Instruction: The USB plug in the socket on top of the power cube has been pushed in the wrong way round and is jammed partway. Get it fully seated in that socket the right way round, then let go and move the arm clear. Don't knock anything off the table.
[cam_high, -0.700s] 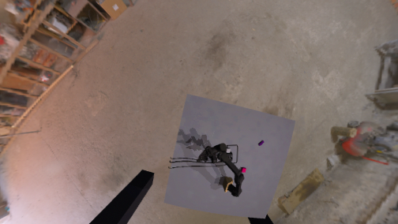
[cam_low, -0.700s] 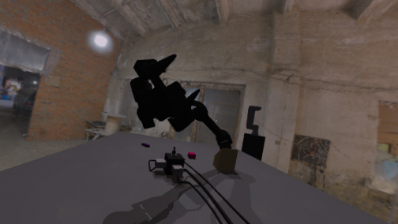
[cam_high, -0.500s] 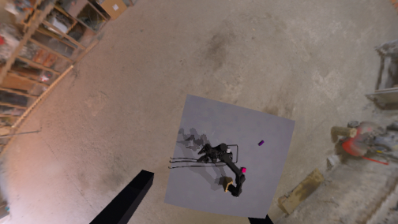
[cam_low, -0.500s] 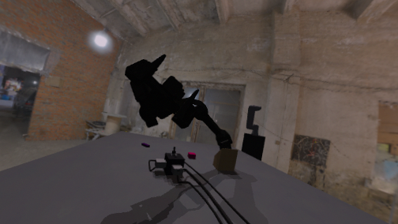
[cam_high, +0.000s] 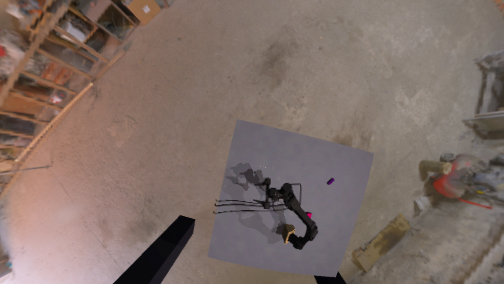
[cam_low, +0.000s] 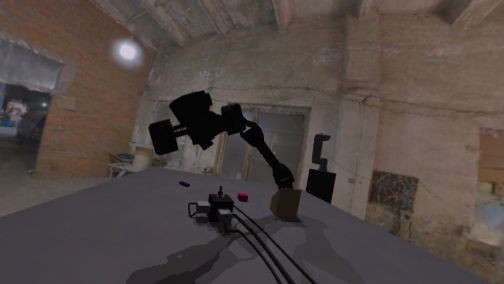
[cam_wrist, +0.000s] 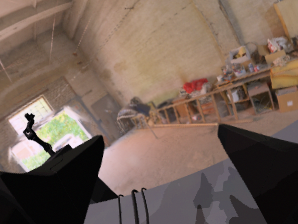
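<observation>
Now: gripper tip 340 mm to the left of the pale USB plug, 210 mm above it and 70 mm past it. Also, from my gripper tip: magenta block 540 mm to the right, 280 mm below, 210 mm behind; then small purple piece 670 mm to the right, 290 mm below, 120 mm ahead.
</observation>
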